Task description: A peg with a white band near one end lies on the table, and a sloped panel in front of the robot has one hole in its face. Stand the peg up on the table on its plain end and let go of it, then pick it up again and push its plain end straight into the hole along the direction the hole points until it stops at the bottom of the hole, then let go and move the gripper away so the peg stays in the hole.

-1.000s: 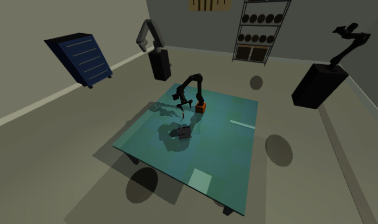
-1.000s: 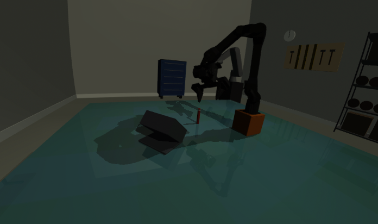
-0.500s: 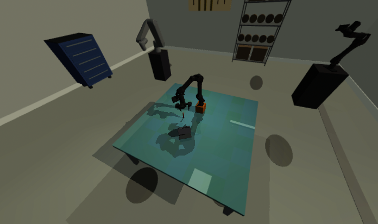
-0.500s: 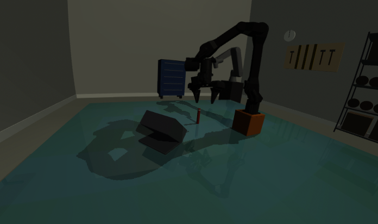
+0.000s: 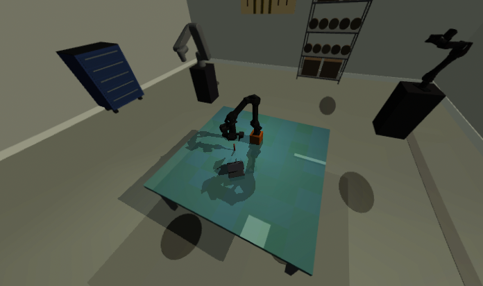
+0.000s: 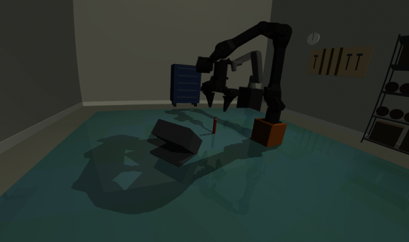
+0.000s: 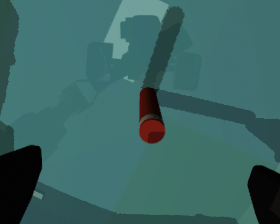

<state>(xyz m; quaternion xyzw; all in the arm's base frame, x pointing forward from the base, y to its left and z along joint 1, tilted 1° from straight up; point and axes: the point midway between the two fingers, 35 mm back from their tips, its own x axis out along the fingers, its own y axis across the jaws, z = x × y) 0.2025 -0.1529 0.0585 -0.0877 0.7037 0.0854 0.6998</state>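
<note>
My gripper tip is now 6 cm above the red peg. Round my gripper tip: dark sloped panel (21 cm ahead, 10 cm to the left, 6 cm below).
</note>
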